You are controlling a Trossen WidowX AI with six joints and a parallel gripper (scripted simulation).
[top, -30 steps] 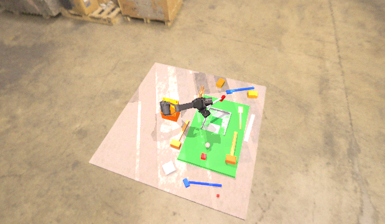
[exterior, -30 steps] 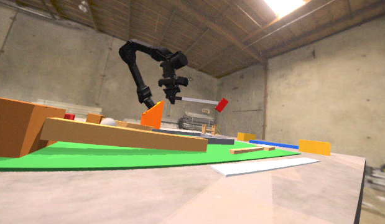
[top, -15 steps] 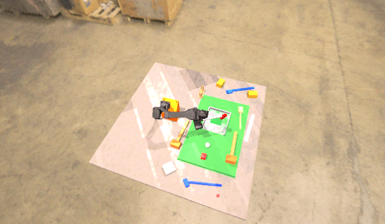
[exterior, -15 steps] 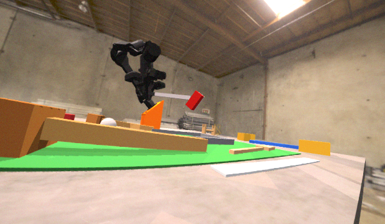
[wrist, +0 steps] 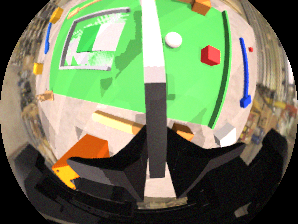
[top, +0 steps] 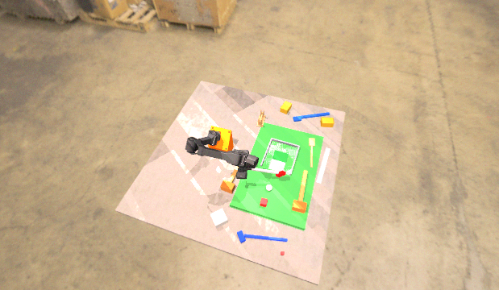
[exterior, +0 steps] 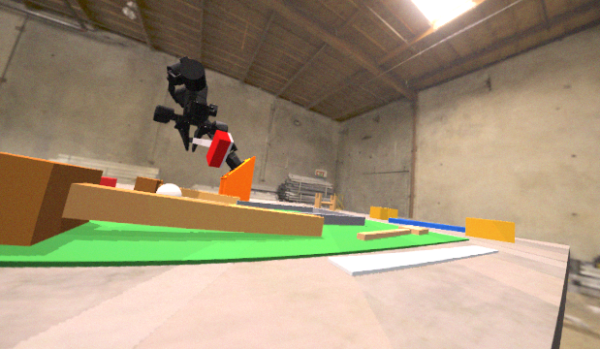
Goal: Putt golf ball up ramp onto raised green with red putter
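My gripper tip is 12 cm short of the red putter and 2 cm to the right of it. Also, from my gripper tip: red cube 15 cm ahead, 14 cm to the right, 12 cm below; then green mat 22 cm ahead, 14 cm below, 13 cm to the left; then white golf ball 17 cm ahead, 12 cm below, 3 cm to the right.
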